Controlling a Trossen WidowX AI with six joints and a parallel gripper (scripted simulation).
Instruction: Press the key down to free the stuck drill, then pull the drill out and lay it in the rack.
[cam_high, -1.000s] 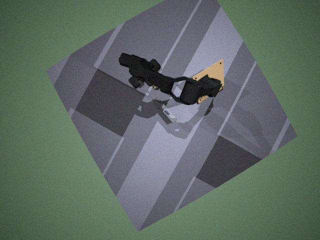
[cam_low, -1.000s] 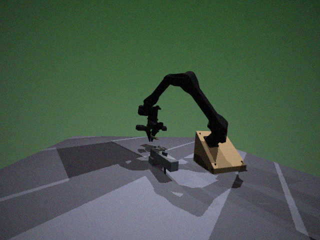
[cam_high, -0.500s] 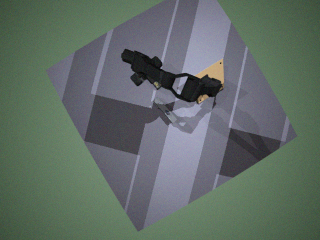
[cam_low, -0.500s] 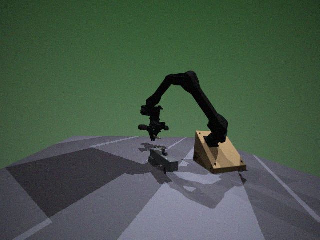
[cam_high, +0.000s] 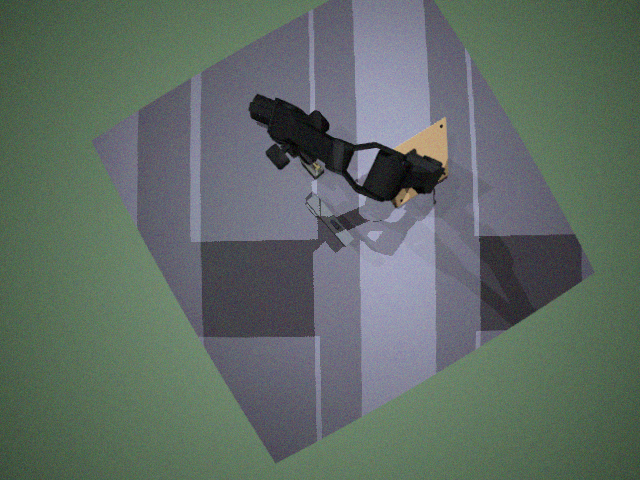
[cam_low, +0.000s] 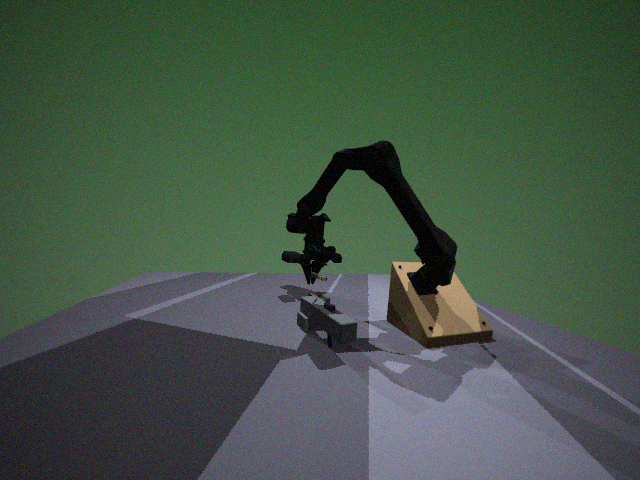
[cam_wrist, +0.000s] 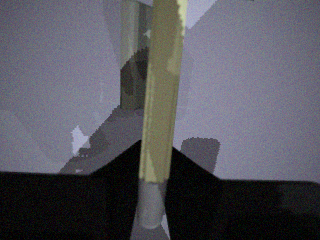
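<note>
Now: the drill 4 cm to the left of my gripper tip and 3 cm above it. From my gripper tip the other things lie so: dark key: 4 cm ahead, 25 cm to the left, 1 cm below; then grey-olive block: 1 cm behind, 5 cm to the left, 4 cm below; then dark block: 5 cm ahead, 23 cm to the left, 2 cm below.
</note>
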